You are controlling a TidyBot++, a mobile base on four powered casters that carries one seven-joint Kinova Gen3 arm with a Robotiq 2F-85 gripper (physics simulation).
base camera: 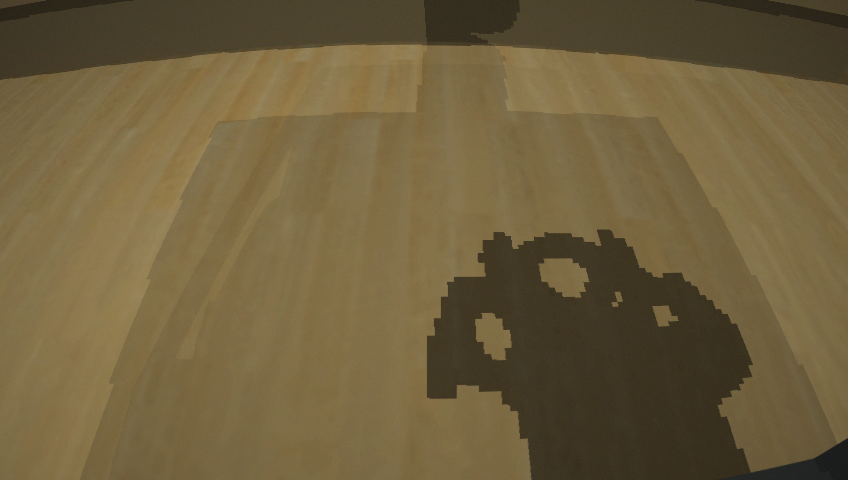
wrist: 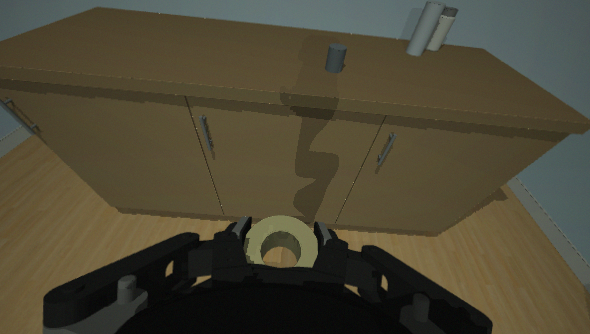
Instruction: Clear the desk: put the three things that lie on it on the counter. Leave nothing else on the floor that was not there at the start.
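Places are measured from the arm's base along level axes (x ahead, y left, z up), in centimetres.
Pixels of known places: gripper, fingertip midpoint: (wrist: 282, 231).
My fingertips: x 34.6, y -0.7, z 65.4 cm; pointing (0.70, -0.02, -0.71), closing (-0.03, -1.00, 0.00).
For each thing: its top centre in the pictures, then the offset to it from my fingertips. Level surfaces: height alone.
- pale yellow ring at its top centre: (wrist: 280, 249) dy +0.1, dx -2.2, dz +2.1 cm
- wooden counter at its surface level: dz -14.0 cm
- dark grey cylinder at its top centre: (wrist: 338, 46) dy -14.2, dx +63.9, dz -7.0 cm
- tall light grey cylinder at its top centre: (wrist: 436, 2) dy -50.6, dx +87.3, dz +3.0 cm
- whitish cylinder with a grey top, top centre: (wrist: 450, 8) dy -61.2, dx +94.6, dz +0.8 cm
- wooden floor at its surface level: dz -105.0 cm
My gripper (wrist: 282, 231) is shut on a pale yellow ring (wrist: 254, 240), which shows between the two fingertips with its hole facing the camera and floor seen through it. The gripper is in front of the wooden counter (wrist: 125, 45), whose top and door front show in the wrist view. A dark grey cylinder (wrist: 335, 59) stands on the counter top, right of the middle. A tall light grey cylinder (wrist: 425, 30) and a whitish cylinder with a grey top (wrist: 442, 32) stand close together near the back right. The desk does not show in either view.
The counter front has doors with metal handles (wrist: 206, 133) (wrist: 386, 149). A wall (wrist: 225, 15) is behind the counter. In the base view, the foot of a brown cabinet front (base camera: 238, 26) crosses the top, and shadows of the arm and gripper (base camera: 595, 368) fall on the wooden floor (base camera: 333, 267).
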